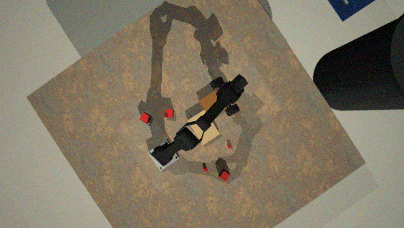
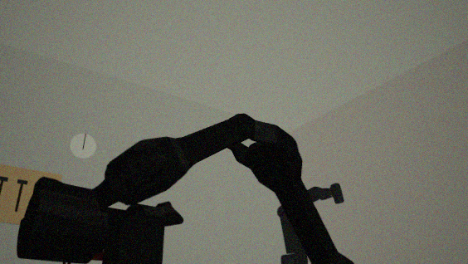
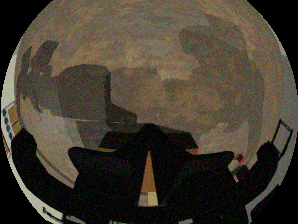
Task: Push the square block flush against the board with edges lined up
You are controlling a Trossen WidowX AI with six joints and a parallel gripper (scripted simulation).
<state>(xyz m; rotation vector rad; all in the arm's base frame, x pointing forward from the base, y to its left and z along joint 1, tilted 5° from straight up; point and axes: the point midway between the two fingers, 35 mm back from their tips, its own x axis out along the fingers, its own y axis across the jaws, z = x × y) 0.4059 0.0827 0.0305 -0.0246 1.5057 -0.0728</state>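
Now: gripper tip 6 cm past the orange square block. Also, from my gripper tip: tan board (16 cm behind, 8 cm to the right).
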